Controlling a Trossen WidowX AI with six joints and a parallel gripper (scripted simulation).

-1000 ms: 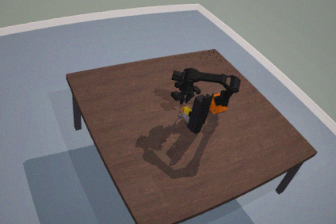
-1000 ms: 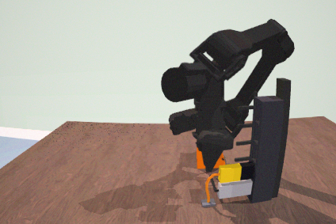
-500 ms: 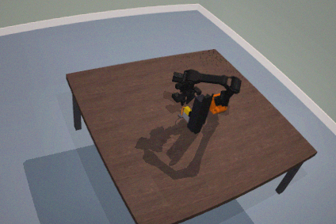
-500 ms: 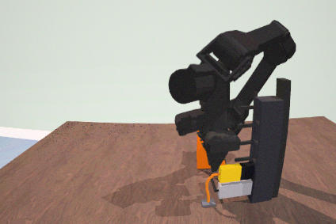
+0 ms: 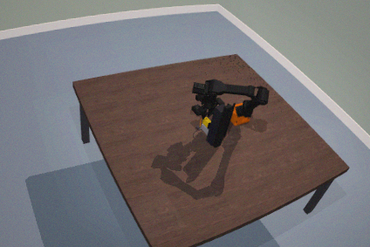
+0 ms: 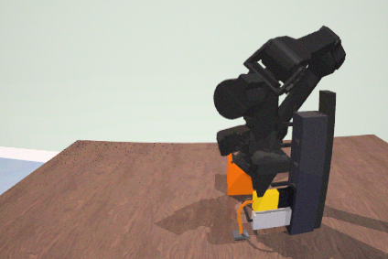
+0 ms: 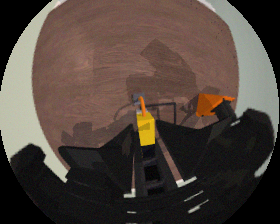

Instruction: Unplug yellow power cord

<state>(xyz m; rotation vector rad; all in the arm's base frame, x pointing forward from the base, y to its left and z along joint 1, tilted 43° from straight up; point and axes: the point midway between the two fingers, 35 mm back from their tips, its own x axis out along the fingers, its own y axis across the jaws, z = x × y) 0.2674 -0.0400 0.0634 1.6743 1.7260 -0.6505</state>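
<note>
The yellow plug is 30 mm to the left of my gripper tip, 10 mm below it and 10 mm behind it.
</note>
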